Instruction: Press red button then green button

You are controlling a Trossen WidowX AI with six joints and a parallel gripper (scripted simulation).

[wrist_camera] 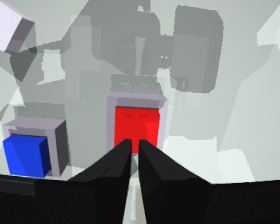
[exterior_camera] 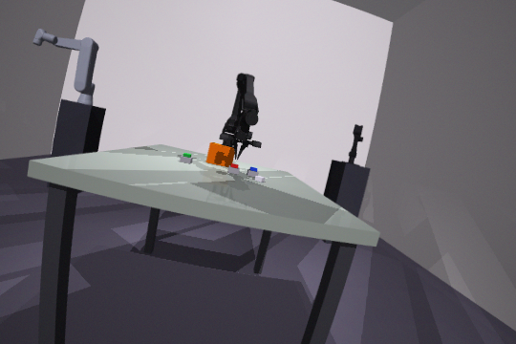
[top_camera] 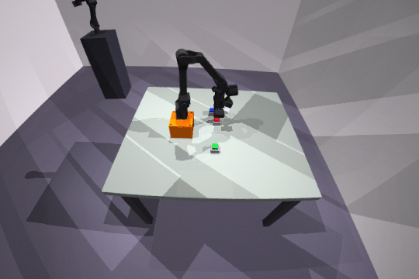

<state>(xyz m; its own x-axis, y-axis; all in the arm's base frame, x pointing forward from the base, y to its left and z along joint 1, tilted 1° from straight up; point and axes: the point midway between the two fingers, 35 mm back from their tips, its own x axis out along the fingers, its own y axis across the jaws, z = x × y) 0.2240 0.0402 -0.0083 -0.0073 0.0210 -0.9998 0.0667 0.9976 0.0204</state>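
My gripper tip is 3 cm above the red button. Round my gripper tip: green button (22 cm to the right, 3 cm below, 3 cm behind); then blue button (9 cm to the left, 3 cm below, 3 cm behind); then small pale block (11 cm to the left, 8 cm ahead, 5 cm below).
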